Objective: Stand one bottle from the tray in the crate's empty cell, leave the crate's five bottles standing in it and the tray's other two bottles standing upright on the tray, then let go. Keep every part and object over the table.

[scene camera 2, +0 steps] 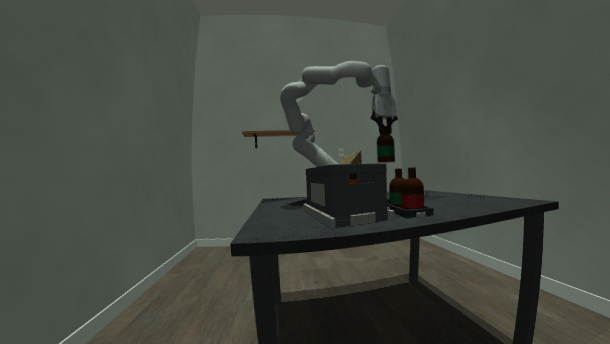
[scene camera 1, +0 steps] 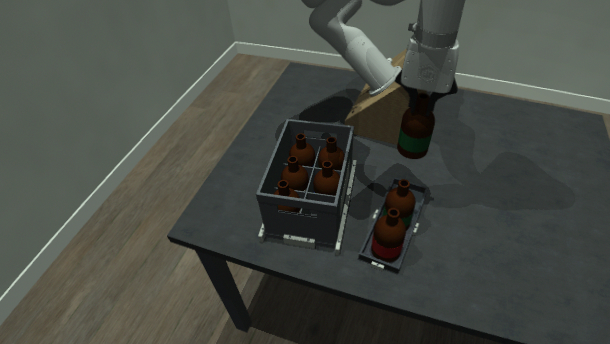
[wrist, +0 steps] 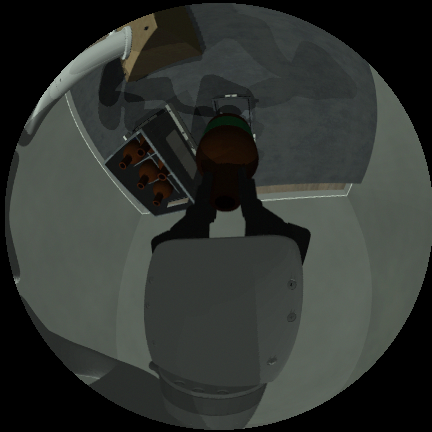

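Pixels of known places: gripper, fingertip midpoint: [scene camera 2: 385, 134] [scene camera 1: 420, 111] [wrist: 226, 179]; arm's base, origin of the base link: [scene camera 1: 386, 82].
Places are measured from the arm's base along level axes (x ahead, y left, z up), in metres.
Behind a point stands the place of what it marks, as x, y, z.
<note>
My gripper [scene camera 1: 422, 102] @(0.330, 0.136, 0.160) [scene camera 2: 384, 126] @(0.330, 0.136, 0.160) [wrist: 226, 179] @(0.330, 0.136, 0.160) is shut on the neck of a brown bottle with a green label [scene camera 1: 415, 141] @(0.361, 0.140, 0.098) [scene camera 2: 385, 151] @(0.355, 0.115, 0.082) [wrist: 227, 150] @(0.300, 0.142, 0.154). The bottle hangs upright in the air, behind and above the tray [scene camera 1: 392, 266] @(0.554, 0.158, -0.128) [scene camera 2: 407, 212] @(0.547, 0.078, -0.134). On the tray stand a green-labelled bottle [scene camera 1: 400, 201] @(0.433, 0.138, -0.033) [scene camera 2: 396, 186] @(0.435, 0.110, -0.058) and a red-labelled bottle [scene camera 1: 389, 232] @(0.527, 0.133, -0.034) [scene camera 2: 413, 187] @(0.533, 0.113, -0.057), both upright. The dark grey crate [scene camera 1: 280, 225] @(0.557, -0.126, -0.089) [scene camera 2: 350, 200] @(0.556, -0.117, -0.081) holds several standing bottles [scene camera 1: 295, 176] @(0.442, -0.129, -0.029). Its near right cell in scene camera 1 is empty; the front wall partly hides it. The held bottle hides the tray's bottles in the wrist view.
Pale rails [scene camera 1: 299, 241] @(0.562, -0.076, -0.128) [scene camera 2: 320, 216] @(0.493, -0.194, -0.134) run around the crate's base. A wooden wedge-shaped block [scene camera 1: 382, 117] @(0.108, 0.019, -0.056) [scene camera 2: 352, 158] @(0.073, 0.072, 0.079) [wrist: 165, 50] @(0.110, 0.066, -0.008) stands behind the crate, near the arm's base. The near table edge [scene camera 1: 310, 282] @(0.645, -0.016, -0.154) lies in front of crate and tray. A wall shelf [scene camera 2: 270, 133] shows at the back.
</note>
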